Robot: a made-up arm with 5 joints. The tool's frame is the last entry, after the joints.
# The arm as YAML. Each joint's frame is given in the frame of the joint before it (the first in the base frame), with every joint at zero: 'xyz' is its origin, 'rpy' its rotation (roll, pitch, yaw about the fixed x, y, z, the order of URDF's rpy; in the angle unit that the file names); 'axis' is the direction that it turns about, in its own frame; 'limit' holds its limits. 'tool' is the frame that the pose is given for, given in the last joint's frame.
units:
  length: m
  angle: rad
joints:
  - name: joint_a
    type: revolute
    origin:
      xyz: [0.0, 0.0, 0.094]
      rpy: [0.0, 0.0, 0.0]
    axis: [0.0, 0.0, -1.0]
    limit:
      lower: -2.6
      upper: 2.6
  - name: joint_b
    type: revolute
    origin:
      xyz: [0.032, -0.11, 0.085]
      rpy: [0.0, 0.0, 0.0]
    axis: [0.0, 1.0, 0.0]
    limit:
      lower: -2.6
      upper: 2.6
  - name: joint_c
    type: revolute
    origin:
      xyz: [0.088, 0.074, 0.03]
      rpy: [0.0, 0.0, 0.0]
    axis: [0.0, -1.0, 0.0]
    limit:
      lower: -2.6
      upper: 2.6
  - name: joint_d
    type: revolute
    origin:
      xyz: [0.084, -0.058, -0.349]
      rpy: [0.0, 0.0, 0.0]
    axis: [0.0, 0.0, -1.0]
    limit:
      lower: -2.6
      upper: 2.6
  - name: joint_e
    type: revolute
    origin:
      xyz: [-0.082, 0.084, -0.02]
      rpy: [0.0, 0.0, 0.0]
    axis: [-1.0, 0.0, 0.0]
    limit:
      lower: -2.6
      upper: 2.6
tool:
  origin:
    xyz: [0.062, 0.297, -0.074]
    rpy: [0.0, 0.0, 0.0]
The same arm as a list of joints. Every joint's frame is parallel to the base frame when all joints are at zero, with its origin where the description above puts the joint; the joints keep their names.
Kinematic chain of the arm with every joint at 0, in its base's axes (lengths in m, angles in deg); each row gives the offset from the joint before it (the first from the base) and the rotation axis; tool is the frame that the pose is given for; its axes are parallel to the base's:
joint_a: xyz 0 0 0.094 axis -z
joint_b: xyz 0.032 -0.11 0.085 axis +y
joint_c: xyz 0.088 0.074 0.03 axis -y
joint_d: xyz 0.084 -0.058 -0.349 axis -z
joint_e: xyz -0.082 0.084 -0.02 axis -x
tool: xyz 0.062 0.297 -0.074
Joint limits (deg, base to tool): -148.97..148.97 -148.97..148.97 -148.97..148.97 -148.97..148.97 -148.97..148.97

